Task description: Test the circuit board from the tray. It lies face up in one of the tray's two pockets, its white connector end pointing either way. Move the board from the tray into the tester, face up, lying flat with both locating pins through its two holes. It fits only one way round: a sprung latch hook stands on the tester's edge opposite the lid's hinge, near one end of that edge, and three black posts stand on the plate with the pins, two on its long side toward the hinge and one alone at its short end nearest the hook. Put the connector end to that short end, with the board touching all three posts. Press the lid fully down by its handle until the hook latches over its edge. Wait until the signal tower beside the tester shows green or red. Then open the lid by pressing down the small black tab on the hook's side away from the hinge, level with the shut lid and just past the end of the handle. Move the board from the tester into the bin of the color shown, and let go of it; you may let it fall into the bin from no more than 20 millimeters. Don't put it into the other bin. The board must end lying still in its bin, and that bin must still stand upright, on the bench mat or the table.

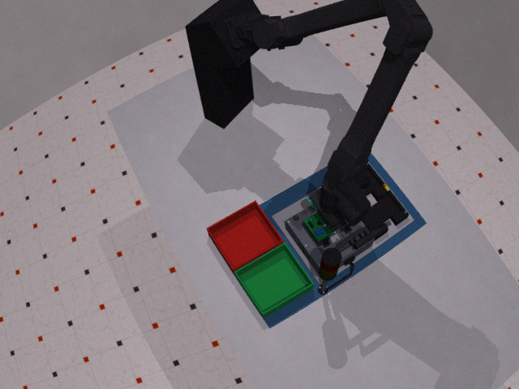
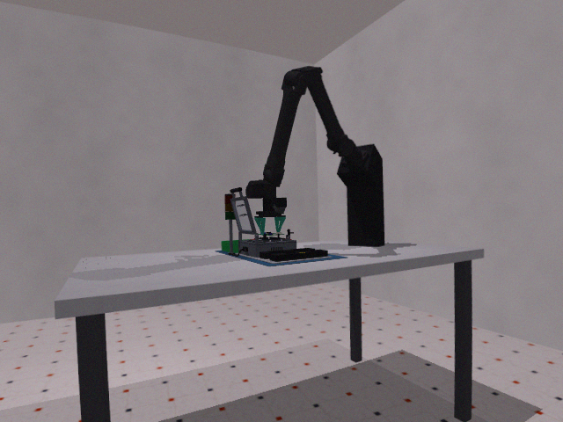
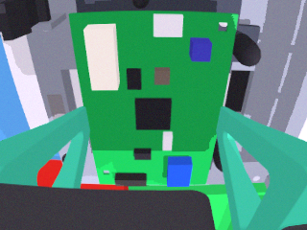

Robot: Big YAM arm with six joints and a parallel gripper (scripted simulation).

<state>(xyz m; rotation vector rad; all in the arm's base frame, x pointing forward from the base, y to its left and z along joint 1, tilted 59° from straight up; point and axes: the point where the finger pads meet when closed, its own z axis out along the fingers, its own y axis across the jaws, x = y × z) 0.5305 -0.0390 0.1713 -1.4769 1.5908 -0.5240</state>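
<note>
My gripper is now right at the green circuit board. The rest, counted from my hand: latch hook 7 cm behind, 5 cm to the left; tester lid 12 cm ahead, 9 cm above, 2 cm to the left; tester plate 2 cm below, 1 cm to the left, 1 cm ahead.
</note>
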